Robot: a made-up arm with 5 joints.
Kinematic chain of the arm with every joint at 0, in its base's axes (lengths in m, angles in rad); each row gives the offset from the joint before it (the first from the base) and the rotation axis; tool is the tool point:
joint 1: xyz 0 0 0.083 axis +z
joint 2: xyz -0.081 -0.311 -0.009 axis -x
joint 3: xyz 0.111 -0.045 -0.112 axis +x
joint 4: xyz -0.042 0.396 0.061 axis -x
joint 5: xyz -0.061 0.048 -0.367 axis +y
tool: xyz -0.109 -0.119 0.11
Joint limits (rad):
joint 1: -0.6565..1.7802
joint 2: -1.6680..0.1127
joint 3: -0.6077..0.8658
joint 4: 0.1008..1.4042
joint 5: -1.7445..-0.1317
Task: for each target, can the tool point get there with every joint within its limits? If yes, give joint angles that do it. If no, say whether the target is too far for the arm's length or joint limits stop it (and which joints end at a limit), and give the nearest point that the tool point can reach.
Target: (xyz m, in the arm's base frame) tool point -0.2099 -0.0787 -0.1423
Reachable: yes | joints 0.6650 -1.1838 -0.4759 0.4746 -1.2196
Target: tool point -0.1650 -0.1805 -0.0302
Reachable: yes | joints 1.3129 -1.1183 -0.4468 0.2185 -0.4057
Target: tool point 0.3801 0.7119 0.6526
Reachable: no: joint limits stop it (at a limit: joint 1, joint 2, joint 4, joint 5) | nearest point 0.0142 0.2847 0.3054 | short by 0.661 m
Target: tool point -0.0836 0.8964 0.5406
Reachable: no: joint limits stop it (at a limit: joint 2, joint 4) | nearest point -0.0278 0.2979 0.2757 | short by 0.657 m
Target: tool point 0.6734 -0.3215 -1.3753
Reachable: no: too far | nearest point 0.4233 -0.2021 -0.5318 | short by 0.888 m
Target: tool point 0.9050 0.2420 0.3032
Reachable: no: joint limits stop it (at a limit: joint 1, joint 2, joint 4, joint 5) | nearest point 0.4896 -0.0621 0.0256 | short by 0.585 m
